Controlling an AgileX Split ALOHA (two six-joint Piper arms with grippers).
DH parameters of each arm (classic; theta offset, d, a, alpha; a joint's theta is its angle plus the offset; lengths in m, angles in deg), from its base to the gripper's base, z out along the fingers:
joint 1: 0 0.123 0 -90
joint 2: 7.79 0 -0.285 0
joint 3: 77.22 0 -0.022 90
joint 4: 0 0.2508 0 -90
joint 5: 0 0 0.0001 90
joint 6: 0 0.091 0 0
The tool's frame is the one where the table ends.
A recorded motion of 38 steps. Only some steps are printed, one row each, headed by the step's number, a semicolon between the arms.
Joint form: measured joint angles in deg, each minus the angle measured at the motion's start. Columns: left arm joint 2, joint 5, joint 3, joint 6, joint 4, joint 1; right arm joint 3, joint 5, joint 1, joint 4, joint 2, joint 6.
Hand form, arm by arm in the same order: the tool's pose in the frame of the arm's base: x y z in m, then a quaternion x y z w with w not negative. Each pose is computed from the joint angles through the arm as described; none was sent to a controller.
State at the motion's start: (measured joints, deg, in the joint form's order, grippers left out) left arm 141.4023 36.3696 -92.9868 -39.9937 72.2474 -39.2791; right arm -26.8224 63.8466 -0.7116 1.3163 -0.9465 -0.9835
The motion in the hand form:
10: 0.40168 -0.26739 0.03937 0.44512 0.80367 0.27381 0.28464; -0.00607 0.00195 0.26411 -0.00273 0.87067 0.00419 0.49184
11: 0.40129 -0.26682 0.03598 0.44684 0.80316 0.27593 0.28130; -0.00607 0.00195 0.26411 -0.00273 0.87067 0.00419 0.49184
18: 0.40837 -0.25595 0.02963 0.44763 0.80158 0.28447 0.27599; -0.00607 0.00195 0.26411 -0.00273 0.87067 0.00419 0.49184
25: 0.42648 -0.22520 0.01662 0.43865 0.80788 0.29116 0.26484; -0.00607 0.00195 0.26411 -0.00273 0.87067 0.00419 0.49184
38: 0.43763 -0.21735 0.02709 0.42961 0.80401 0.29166 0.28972; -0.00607 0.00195 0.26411 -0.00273 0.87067 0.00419 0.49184
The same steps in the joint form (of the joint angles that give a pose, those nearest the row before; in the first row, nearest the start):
10: 1.37 2.36 0.00 1.16 -0.40 -0.82; 0.00 0.00 0.00 0.00 0.00 0.00
11: 1.80 2.49 0.00 1.16 -0.27 -0.82; 0.00 0.00 0.00 0.00 0.00 0.00
18: 2.68 2.22 -0.03 1.11 1.26 0.71; 0.00 0.00 0.00 0.00 0.00 0.00
25: 4.32 0.38 -0.03 0.65 3.75 5.15; 0.00 0.00 0.00 0.00 0.00 0.00
38: 3.43 -0.92 -0.36 -2.03 7.48 6.76; 0.00 0.00 0.00 0.00 0.00 0.00

